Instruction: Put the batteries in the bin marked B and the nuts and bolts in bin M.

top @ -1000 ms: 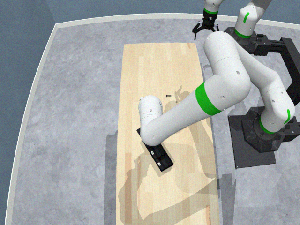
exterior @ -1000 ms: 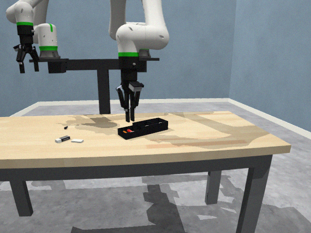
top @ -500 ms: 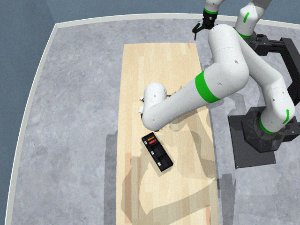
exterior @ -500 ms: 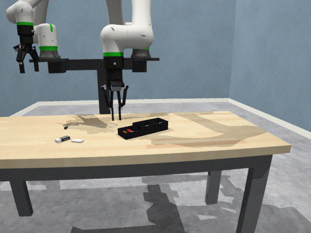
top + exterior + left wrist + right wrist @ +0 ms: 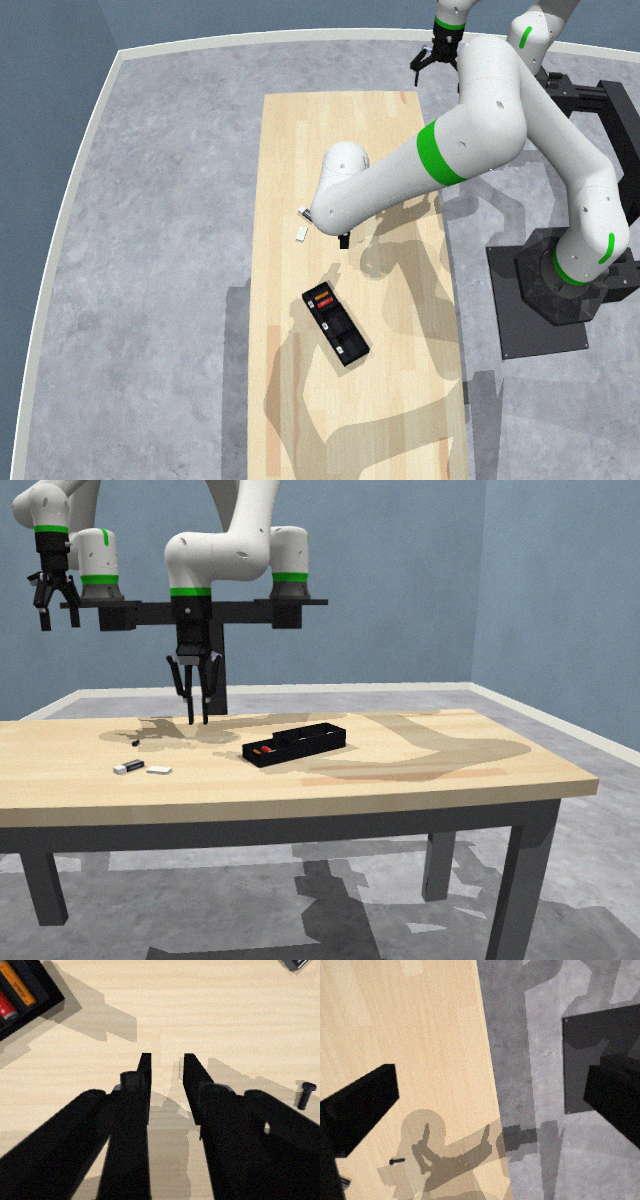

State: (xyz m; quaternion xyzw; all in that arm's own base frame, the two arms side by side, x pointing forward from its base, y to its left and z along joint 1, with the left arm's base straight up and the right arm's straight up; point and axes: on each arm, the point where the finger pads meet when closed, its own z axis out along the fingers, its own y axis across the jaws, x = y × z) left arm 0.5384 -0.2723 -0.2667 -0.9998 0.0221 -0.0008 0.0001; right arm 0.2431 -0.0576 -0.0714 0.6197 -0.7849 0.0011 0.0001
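Observation:
My left gripper is now 5 cm past the dark bolt, 18 cm to the left of it and 10 cm above it. Also, from my left hand: orange battery 6 cm ahead, 15 cm to the left, 9 cm below; flat white block 14 cm ahead, 6 cm to the right, 10 cm below; red battery 5 cm ahead, 17 cm to the left, 9 cm below.

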